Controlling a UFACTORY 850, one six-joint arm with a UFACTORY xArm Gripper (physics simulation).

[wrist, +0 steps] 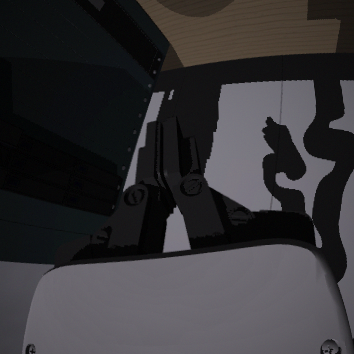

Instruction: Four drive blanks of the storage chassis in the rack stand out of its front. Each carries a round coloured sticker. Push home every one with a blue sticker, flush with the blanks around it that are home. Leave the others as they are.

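Observation:
My gripper [168, 137] is shut with its fingertips together and nothing between them, in the middle of the wrist view. A dark rack [136, 115] with a row of small holes along its edge stands to the left of the fingers, in deep shadow. Dark slotted shapes [60, 172] show inside it at the left; I cannot tell whether they are drive blanks. The blanks and their coloured stickers cannot be made out in this view.
A pale surface [245, 130] lies beyond and to the right of the fingers, with dark shadows of the arm across it. A wooden surface [250, 37] shows at the top. The rack's edge runs close along the left of the fingers.

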